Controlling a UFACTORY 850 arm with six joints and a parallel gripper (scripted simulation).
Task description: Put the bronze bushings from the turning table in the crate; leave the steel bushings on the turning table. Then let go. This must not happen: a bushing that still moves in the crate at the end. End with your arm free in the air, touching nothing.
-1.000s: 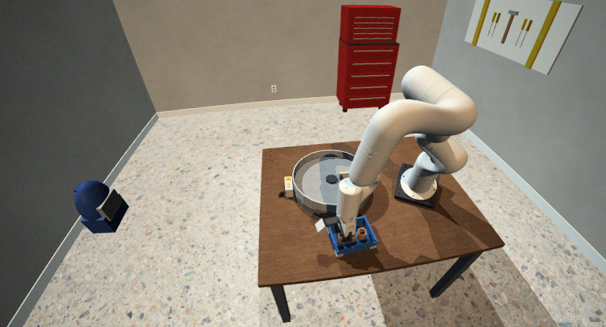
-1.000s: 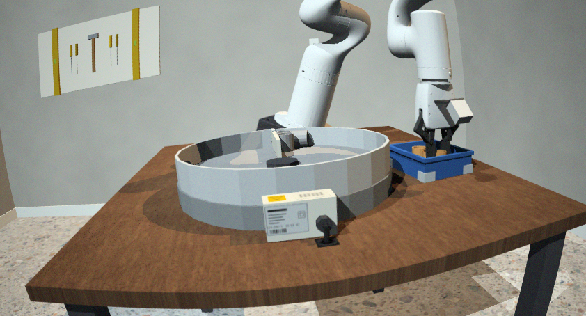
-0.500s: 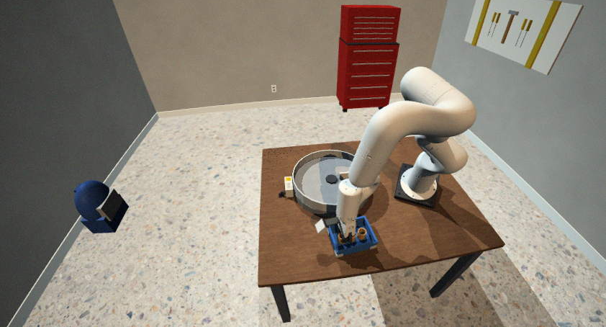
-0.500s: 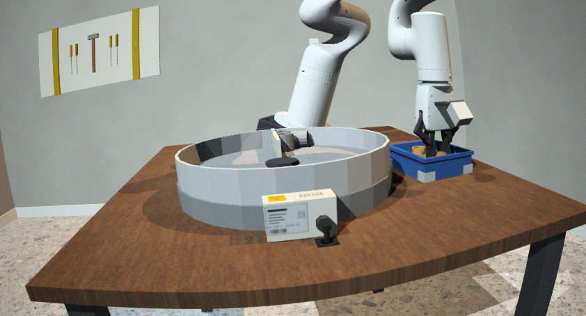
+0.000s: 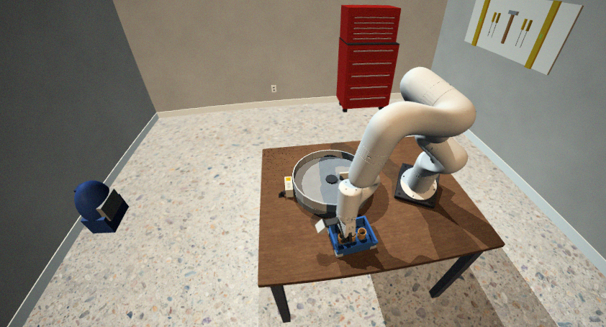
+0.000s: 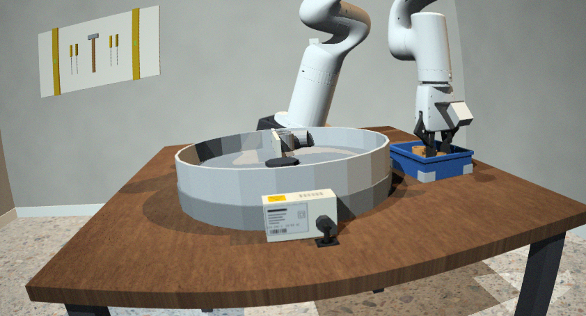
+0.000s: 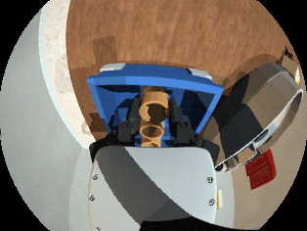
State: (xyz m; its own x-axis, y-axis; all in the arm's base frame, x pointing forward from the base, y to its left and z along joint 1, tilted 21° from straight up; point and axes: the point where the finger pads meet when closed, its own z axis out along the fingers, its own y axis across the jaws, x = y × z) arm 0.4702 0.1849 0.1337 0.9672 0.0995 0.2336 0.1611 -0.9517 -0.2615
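Right now my hand is 40 mm past the blue crate and 20 mm above it. The rest, counted from my hand: grey turning table (20 mm behind, 340 mm to the right, 10 mm above).
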